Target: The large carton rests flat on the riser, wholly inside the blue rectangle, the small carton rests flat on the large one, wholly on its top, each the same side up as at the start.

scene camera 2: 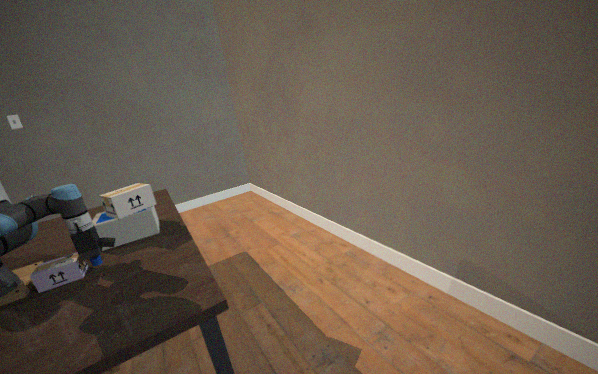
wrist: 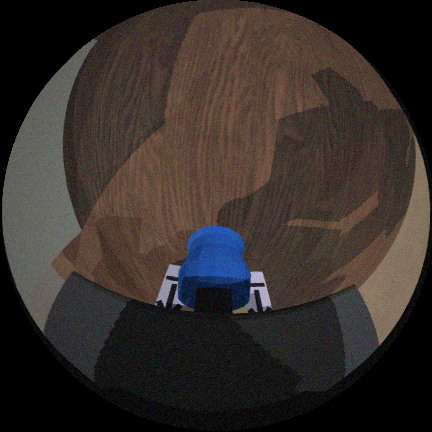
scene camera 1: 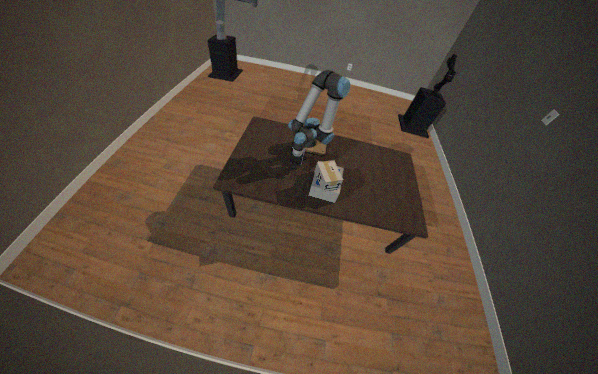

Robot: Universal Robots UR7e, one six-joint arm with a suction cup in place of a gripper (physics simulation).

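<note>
A white riser (scene camera 1: 325, 194) (scene camera 2: 130, 230) stands on the dark wooden table (scene camera 1: 383, 197) (scene camera 2: 154, 294) (wrist: 201, 120). A bit of its blue rectangle (scene camera 2: 104, 217) shows beside the large carton (scene camera 1: 329, 172) (scene camera 2: 127, 199), which rests on it with its arrows pointing up. The small carton (scene camera 2: 63, 273) (wrist: 258, 287) lies on the table at the left edge of scene camera 2, arrows up. My suction cup (scene camera 1: 296, 162) (scene camera 2: 96, 260) (wrist: 215, 241) is low over the table just beside this carton, below its top edge. Its tip faces bare wood and nothing hangs from it.
The arm's base sits on a tan plate (scene camera 1: 317, 149) at the back of the table. Two dark pedestals (scene camera 1: 223, 56) (scene camera 1: 422, 110) with camera posts stand on the floor behind. The table's near edge and leg (scene camera 2: 211, 342) are close to the small carton's side.
</note>
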